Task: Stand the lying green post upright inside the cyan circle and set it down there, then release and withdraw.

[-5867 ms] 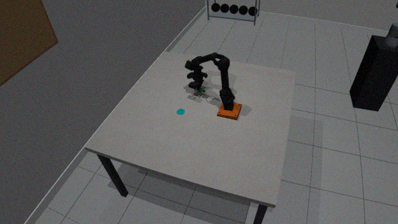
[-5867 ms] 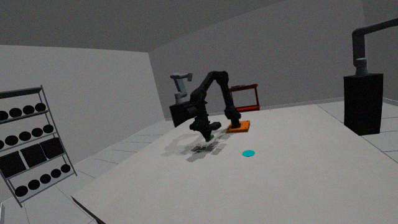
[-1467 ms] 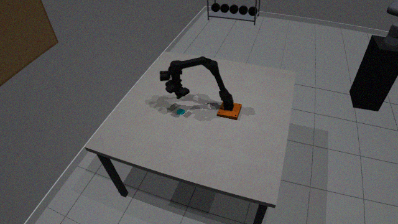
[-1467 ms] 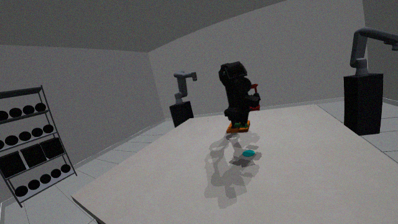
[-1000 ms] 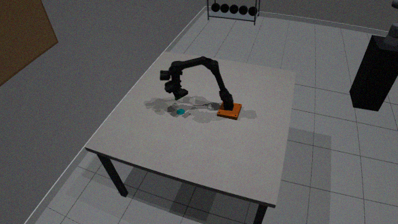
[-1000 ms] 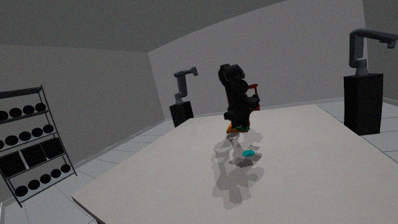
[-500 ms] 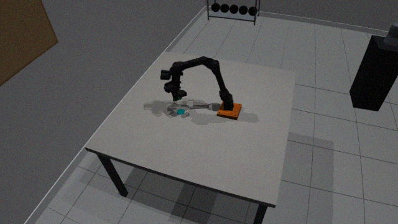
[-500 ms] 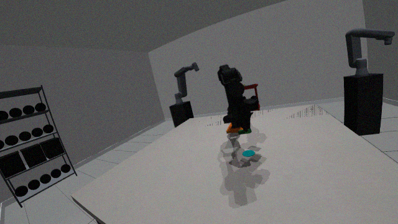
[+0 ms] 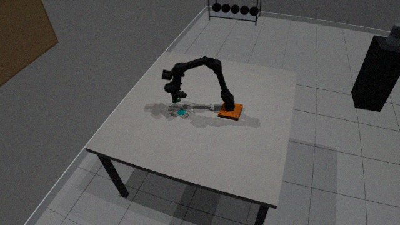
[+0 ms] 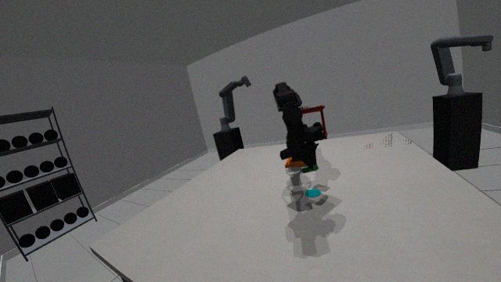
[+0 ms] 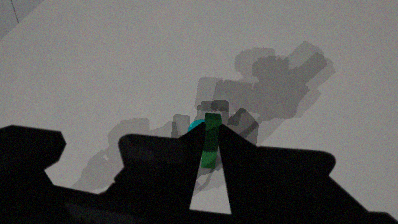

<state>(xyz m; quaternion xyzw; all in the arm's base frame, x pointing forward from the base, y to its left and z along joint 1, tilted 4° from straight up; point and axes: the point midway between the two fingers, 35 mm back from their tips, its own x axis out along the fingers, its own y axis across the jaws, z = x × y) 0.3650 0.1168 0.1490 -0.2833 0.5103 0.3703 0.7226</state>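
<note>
Right now the cyan circle is 12 cm below my gripper tip, 4 cm behind it and 2 cm to the right of it. From my gripper tip the other things lie so: green post (2 cm to the right, 1 cm below, 1 cm behind).
</note>
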